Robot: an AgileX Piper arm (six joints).
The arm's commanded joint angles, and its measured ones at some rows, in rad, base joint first. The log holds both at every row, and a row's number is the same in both.
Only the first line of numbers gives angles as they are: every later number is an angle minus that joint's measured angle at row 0.
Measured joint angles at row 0:
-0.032 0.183 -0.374 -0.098 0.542 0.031
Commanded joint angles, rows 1 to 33:
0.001 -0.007 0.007 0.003 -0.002 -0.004
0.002 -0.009 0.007 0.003 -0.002 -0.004
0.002 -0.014 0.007 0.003 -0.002 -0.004
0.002 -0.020 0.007 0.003 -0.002 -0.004
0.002 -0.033 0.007 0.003 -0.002 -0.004
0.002 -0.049 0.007 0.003 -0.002 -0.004
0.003 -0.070 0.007 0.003 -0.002 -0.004
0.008 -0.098 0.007 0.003 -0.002 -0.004
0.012 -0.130 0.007 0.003 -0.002 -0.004
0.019 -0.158 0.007 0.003 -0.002 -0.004
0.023 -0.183 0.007 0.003 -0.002 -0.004
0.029 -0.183 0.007 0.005 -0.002 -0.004
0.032 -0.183 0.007 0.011 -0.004 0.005
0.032 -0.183 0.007 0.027 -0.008 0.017
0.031 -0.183 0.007 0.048 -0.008 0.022
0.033 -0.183 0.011 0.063 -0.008 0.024
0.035 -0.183 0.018 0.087 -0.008 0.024
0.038 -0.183 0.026 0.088 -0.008 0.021
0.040 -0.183 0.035 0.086 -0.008 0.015
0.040 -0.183 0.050 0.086 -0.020 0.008
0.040 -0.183 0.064 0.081 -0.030 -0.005
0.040 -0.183 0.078 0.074 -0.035 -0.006
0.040 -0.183 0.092 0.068 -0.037 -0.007
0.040 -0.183 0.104 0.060 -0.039 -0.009
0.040 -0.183 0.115 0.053 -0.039 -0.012
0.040 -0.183 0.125 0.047 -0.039 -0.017
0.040 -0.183 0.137 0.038 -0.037 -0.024
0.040 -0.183 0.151 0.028 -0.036 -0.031
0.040 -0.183 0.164 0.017 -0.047 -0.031
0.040 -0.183 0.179 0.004 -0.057 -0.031
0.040 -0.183 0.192 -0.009 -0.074 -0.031
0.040 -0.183 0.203 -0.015 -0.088 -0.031
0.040 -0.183 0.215 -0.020 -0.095 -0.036
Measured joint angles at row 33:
0.035 -0.179 0.174 0.017 -0.043 -0.022
